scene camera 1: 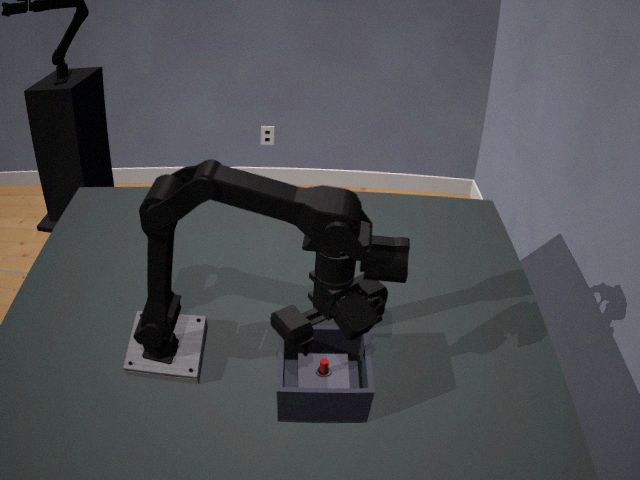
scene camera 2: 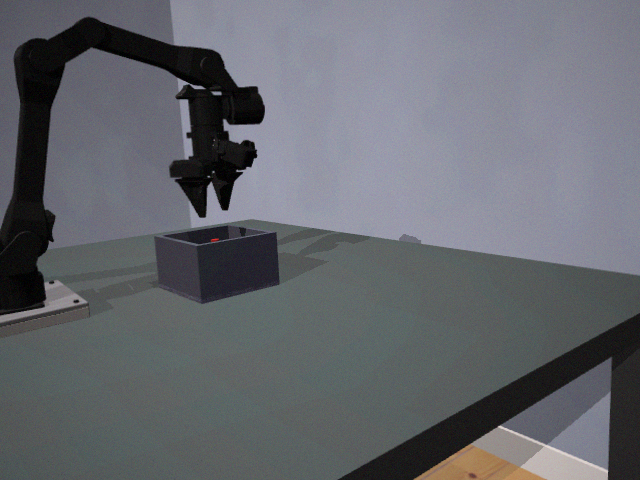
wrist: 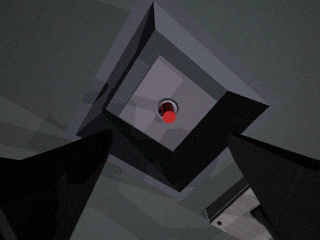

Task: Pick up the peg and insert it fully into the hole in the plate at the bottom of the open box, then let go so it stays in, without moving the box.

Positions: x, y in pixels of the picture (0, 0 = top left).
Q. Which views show the box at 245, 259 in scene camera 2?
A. Scene camera 1, scene camera 2 and the wrist view: all of them.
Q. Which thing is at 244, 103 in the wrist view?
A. A box.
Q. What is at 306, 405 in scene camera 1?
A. A box.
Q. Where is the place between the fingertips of my gripper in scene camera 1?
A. At 327, 343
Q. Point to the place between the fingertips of my gripper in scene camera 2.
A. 214, 213
